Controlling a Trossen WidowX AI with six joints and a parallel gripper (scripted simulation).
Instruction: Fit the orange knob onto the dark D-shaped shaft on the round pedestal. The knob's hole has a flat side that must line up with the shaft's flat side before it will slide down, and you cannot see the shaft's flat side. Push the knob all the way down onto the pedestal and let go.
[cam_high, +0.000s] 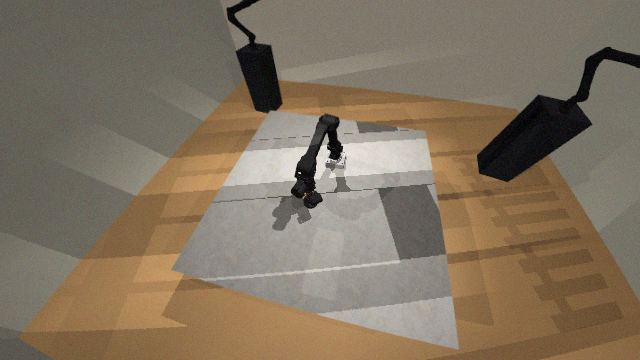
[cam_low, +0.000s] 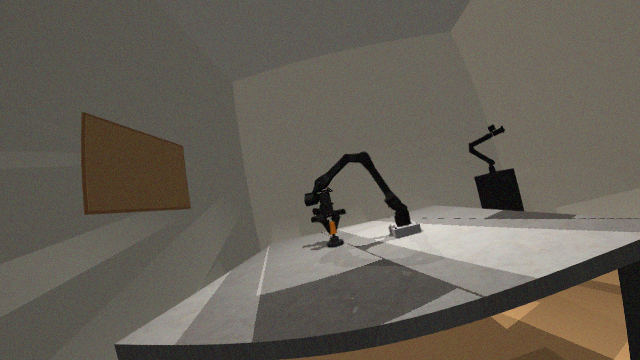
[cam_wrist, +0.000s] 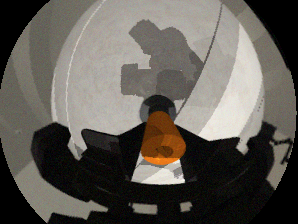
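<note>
Right now the orange knob is 20 mm above my gripper tip. Round my gripper tip: dark round pedestal (40 mm below).
</note>
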